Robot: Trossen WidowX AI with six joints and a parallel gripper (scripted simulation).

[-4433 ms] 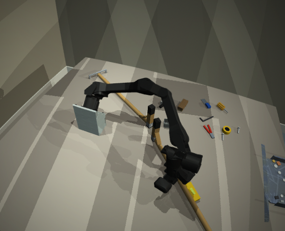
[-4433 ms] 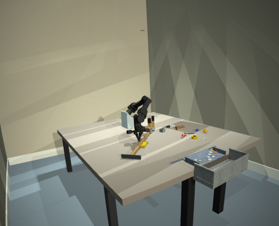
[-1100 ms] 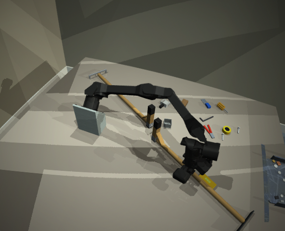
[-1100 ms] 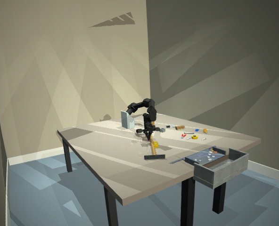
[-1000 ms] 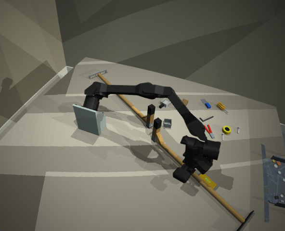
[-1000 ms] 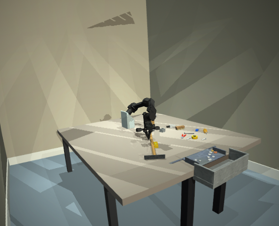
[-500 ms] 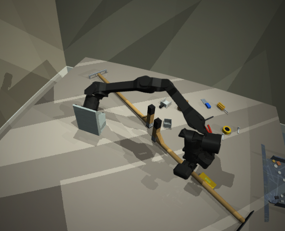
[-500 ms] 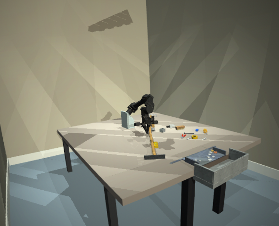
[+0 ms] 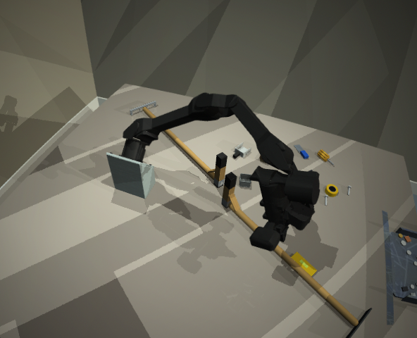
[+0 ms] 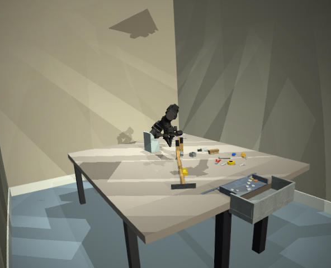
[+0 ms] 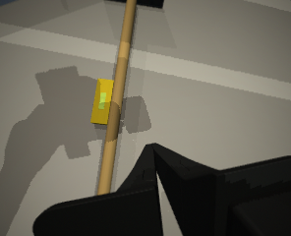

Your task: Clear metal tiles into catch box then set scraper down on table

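Now: the long scraper 40 mm ahead of my gripper tip, 40 mm to the left of it and 100 mm below it. Round my gripper tip: yellow tape roll (170 mm ahead, 390 mm to the left, 150 mm below); small grey box (160 mm behind, 310 mm to the left, 160 mm below); yellow spirit level (110 mm ahead, 40 mm to the left, 150 mm below).
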